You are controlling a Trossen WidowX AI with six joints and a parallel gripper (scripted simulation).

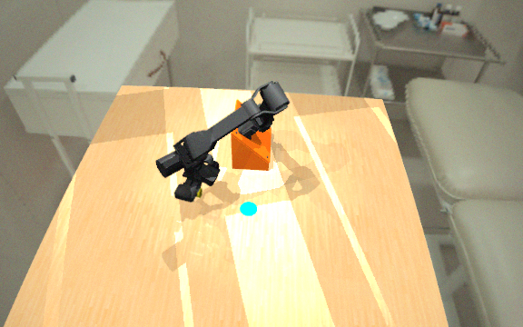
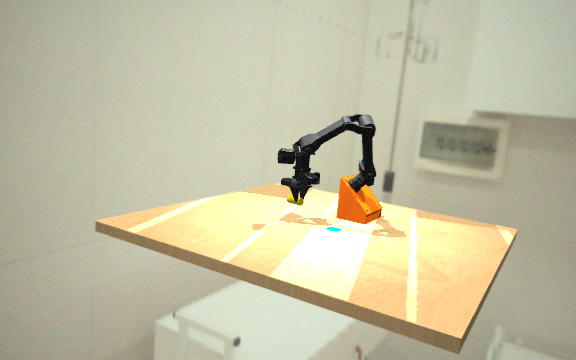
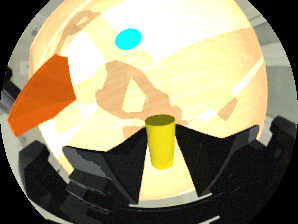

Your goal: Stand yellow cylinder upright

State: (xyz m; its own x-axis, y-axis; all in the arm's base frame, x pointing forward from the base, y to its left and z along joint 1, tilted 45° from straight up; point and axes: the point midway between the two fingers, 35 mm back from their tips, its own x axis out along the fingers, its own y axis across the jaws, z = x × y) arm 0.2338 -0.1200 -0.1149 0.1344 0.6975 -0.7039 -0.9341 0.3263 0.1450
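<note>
Now: gripper tip 2 cm short of the cyan circle, 17 cm to the right of it and 8 cm above it. From my gripper tip the other things lie so: yellow cylinder 1 cm behind, 2 cm to the right.
</note>
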